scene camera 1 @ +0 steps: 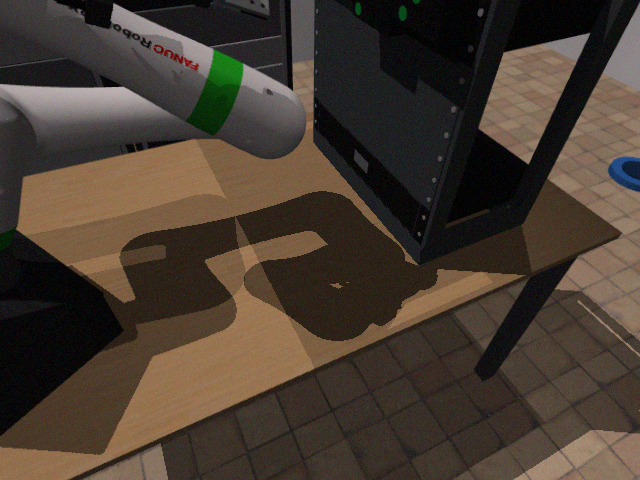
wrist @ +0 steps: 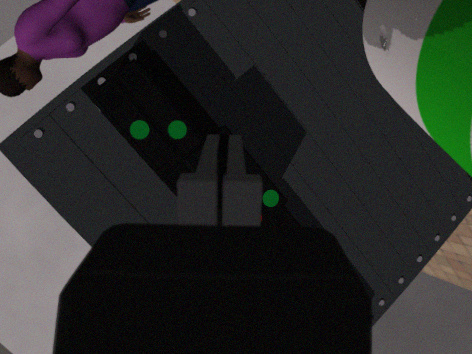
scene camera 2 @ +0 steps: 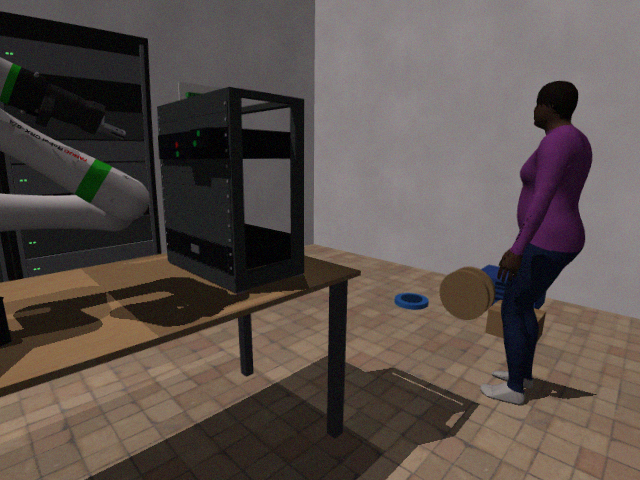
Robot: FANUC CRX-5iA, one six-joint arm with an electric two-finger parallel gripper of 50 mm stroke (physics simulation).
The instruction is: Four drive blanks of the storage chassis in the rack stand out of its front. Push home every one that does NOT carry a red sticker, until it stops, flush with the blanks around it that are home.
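Places are measured from the arm's base along level axes (x ahead, y left, z up), in metres.
Pixels of known places: gripper, fingertip midpoint: (scene camera 1: 266,11) (wrist: 224,157) (scene camera 2: 124,135).
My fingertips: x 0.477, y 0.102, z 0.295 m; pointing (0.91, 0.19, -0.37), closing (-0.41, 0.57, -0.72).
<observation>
Ahead of a thing's pixels: the offset from my fingertips to its middle. "*": to the spot under its first point. Level surfaces: height alone.
The rack (scene camera 1: 466,149) (scene camera 2: 236,180) (wrist: 345,150) stands on the table, its storage chassis {* 0.018 m down, 0.234 m ahead, 0.048 m right} (scene camera 2: 214,142) (wrist: 122,90) a black band in the upper front. Green stickers {* 0.017 m down, 0.193 m ahead, 0.026 m left} (scene camera 1: 402,12) (scene camera 2: 197,133) (wrist: 139,129) mark several blanks. One red sticker {0.019 m down, 0.162 m ahead, 0.145 m left} (scene camera 2: 176,145) (wrist: 261,218) shows at the chassis's left in scene camera 2; in the wrist view a sliver of it shows beside the right finger. The blanks' edges are too dark to tell which stand out. My gripper (scene camera 2: 123,135) (wrist: 224,157) is shut and empty, in front of the chassis and apart from it in scene camera 2. Its fingers hide part of the chassis.
The table {0.480 m down} (scene camera 1: 248,356) (scene camera 2: 129,341) bears the rack and arm. My forearm (scene camera 1: 170,67) (scene camera 2: 51,144) is low before the rack's front. A person in purple (scene camera 2: 555,180) (wrist: 60,25) stands beyond the table, near a blue ring (scene camera 2: 411,304) and boxes. A large cabinet (scene camera 2: 146,103) stands behind.
</observation>
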